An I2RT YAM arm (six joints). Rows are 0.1 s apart.
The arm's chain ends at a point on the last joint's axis. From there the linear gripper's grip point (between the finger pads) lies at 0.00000 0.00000 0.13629 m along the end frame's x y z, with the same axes.
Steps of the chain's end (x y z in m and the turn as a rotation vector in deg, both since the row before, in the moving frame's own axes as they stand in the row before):
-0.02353, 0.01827, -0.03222, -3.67, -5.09, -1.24
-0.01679, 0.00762, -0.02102, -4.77, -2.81, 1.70
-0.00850, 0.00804, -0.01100, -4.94, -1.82, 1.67
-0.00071, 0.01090, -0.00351, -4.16, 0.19, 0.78
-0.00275, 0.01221, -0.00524, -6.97, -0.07, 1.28
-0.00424, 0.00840, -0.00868, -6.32, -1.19, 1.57
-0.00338, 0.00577, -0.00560, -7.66, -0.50, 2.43
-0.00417, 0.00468, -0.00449, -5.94, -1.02, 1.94
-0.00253, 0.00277, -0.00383, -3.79, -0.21, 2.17
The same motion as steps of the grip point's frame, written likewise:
-0.03552, 0.02711, -0.03304, -3.67, -5.09, -1.24
-0.02363, 0.01885, -0.02166, -4.77, -2.81, 1.70
-0.01299, 0.01971, -0.01157, -4.94, -1.82, 1.67
-0.00033, 0.02079, -0.00387, -4.16, 0.19, 0.78
-0.00310, 0.02875, -0.00625, -6.97, -0.07, 1.28
-0.00727, 0.02336, -0.00954, -6.32, -1.19, 1.57
-0.00495, 0.02391, -0.00682, -7.66, -0.50, 2.43
-0.00683, 0.01874, -0.00524, -5.94, -1.02, 1.94
-0.00320, 0.01177, -0.00413, -3.79, -0.21, 2.17

